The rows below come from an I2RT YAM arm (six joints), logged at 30 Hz.
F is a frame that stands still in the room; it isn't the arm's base.
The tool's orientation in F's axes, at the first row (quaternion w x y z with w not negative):
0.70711 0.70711 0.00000 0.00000
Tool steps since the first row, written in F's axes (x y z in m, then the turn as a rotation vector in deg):
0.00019 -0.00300 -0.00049 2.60 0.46 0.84
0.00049 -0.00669 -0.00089 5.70 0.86 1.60
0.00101 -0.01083 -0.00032 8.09 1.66 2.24
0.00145 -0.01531 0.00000 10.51 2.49 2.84
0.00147 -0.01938 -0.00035 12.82 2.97 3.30
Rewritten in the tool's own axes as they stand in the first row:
0.00019 -0.00049 0.00300 2.60 0.84 -0.46
0.00049 -0.00089 0.00669 5.70 1.60 -0.86
0.00101 -0.00032 0.01083 8.09 2.24 -1.66
0.00145 0.00000 0.01531 10.51 2.84 -2.49
0.00147 -0.00035 0.01938 12.82 3.30 -2.97

